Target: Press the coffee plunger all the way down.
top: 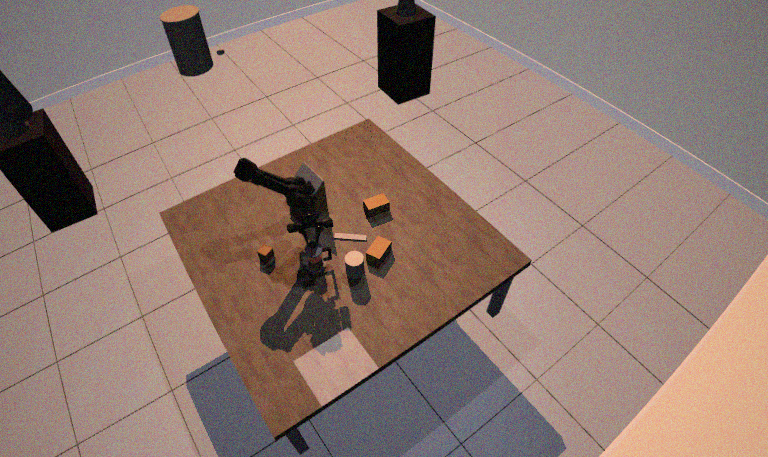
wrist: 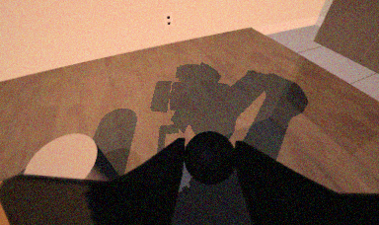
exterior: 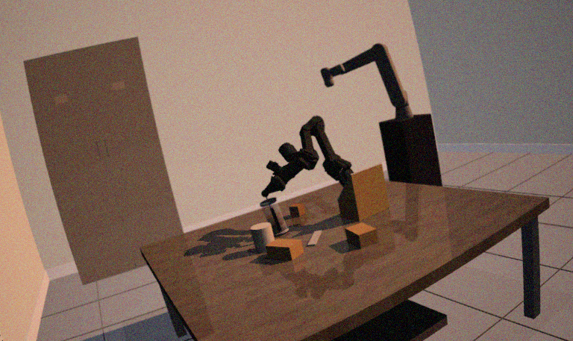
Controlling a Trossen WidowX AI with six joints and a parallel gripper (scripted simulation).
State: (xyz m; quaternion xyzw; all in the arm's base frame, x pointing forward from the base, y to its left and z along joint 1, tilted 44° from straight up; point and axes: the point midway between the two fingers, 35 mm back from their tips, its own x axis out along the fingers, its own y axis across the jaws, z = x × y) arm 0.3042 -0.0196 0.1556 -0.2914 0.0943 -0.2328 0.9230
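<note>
Now: gripper tip 90 mm above the coffee press, 20 mm to the right of it and 10 mm past it. The rest, counted from my gripper tip: flat stick 210 mm to the left, 180 mm below, 90 mm behind.
</note>
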